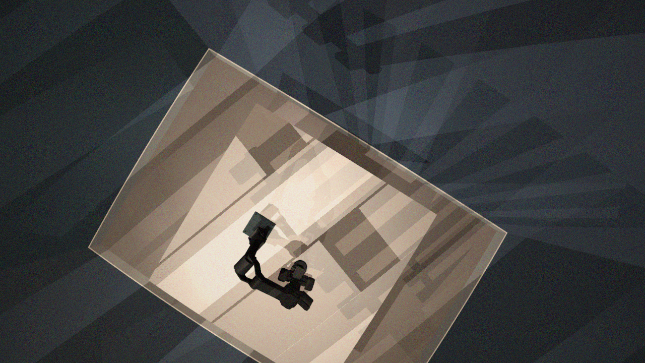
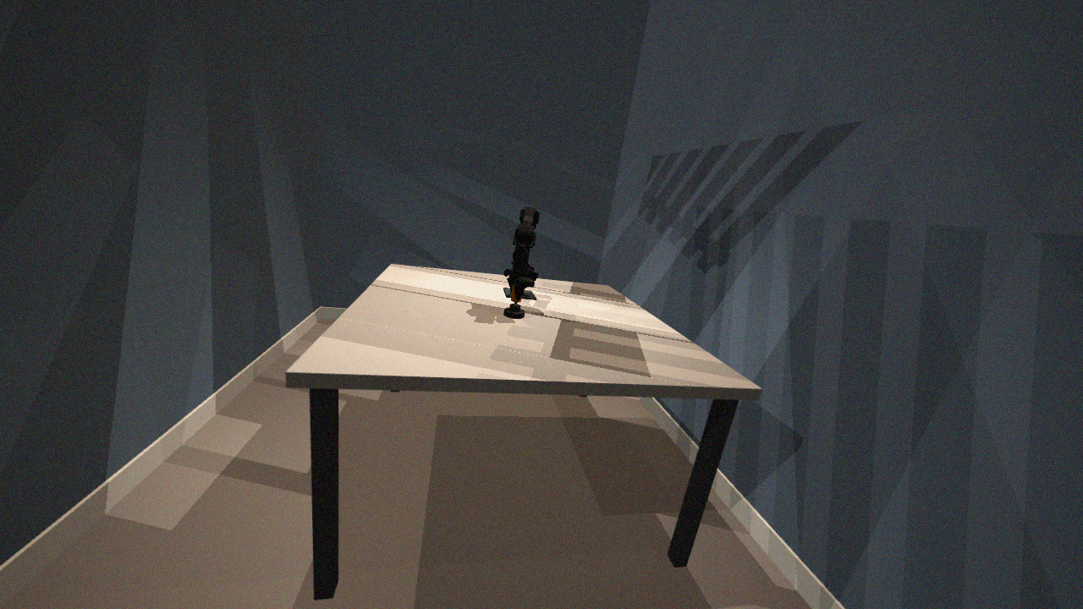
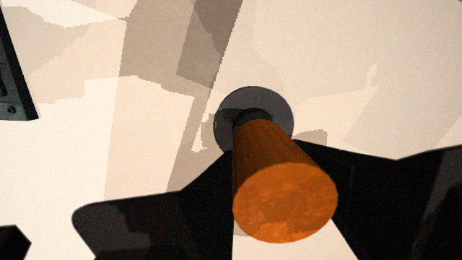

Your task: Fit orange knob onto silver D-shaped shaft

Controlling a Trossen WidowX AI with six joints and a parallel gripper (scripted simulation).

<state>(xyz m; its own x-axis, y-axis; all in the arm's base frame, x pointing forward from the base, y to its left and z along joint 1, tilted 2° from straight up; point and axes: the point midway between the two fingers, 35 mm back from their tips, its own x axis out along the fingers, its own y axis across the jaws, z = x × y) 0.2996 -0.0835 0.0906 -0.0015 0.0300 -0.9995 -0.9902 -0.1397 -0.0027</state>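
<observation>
Now: the orange knob 30 mm above my gripper tip. Also, from my gripper tip: round pedestal (40 mm below).
</observation>
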